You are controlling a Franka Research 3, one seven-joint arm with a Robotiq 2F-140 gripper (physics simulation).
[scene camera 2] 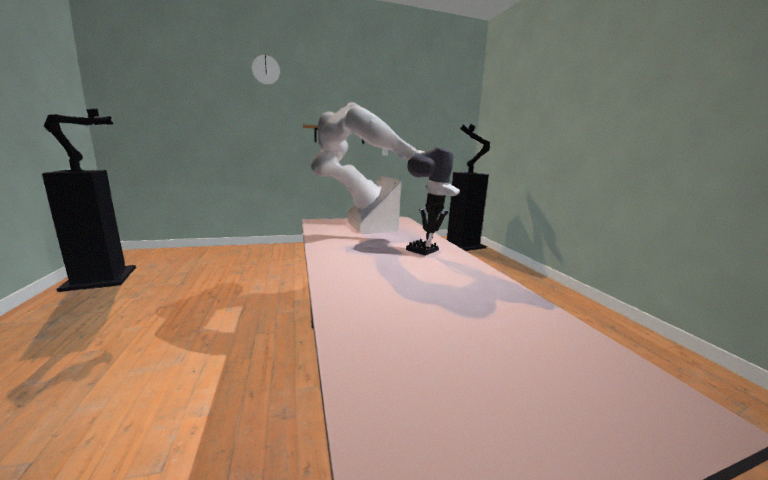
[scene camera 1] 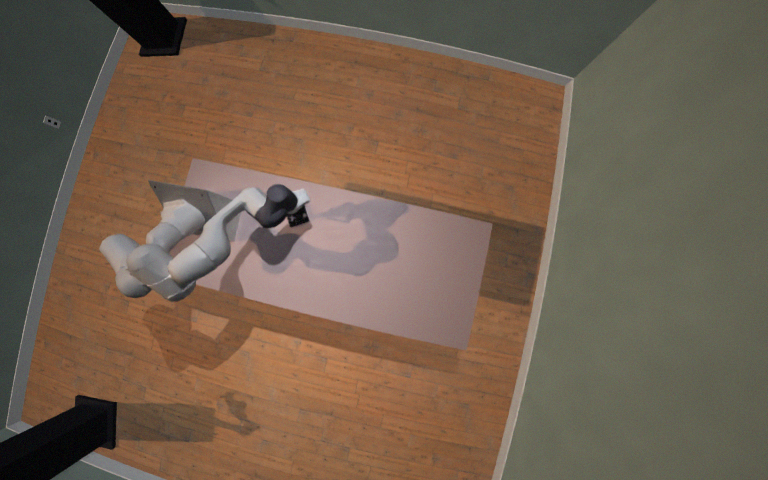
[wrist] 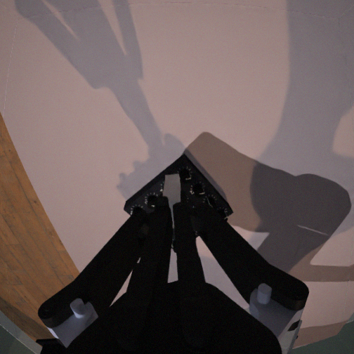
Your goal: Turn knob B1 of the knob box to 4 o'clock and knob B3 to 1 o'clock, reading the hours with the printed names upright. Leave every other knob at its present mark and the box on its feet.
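Observation:
The black knob box [scene camera 1: 298, 219] [scene camera 2: 415, 247] [wrist: 216, 197] stands on the pink table top, seemingly flat. My gripper [scene camera 2: 429, 240] [wrist: 173, 184] points down over the box, with its pale fingertips together and low among the knobs. It is shut, with nothing seen between the fingers. In the wrist view, knobs show at the far corner [wrist: 185, 174], right of the fingertips [wrist: 198, 188] and left of them [wrist: 151, 200]. The fingers hide the middle and near part of the box. The printed names and knob marks are too small and dark to read.
The arm's pale mount [scene camera 2: 385, 212] stands at the far end of the pink table [scene camera 1: 430, 283] [scene camera 2: 453, 384]. Black pedestals [scene camera 2: 84, 226] [scene camera 2: 470, 209] with small black arms stand on either side, off the table. Arm shadows fall across the table and box.

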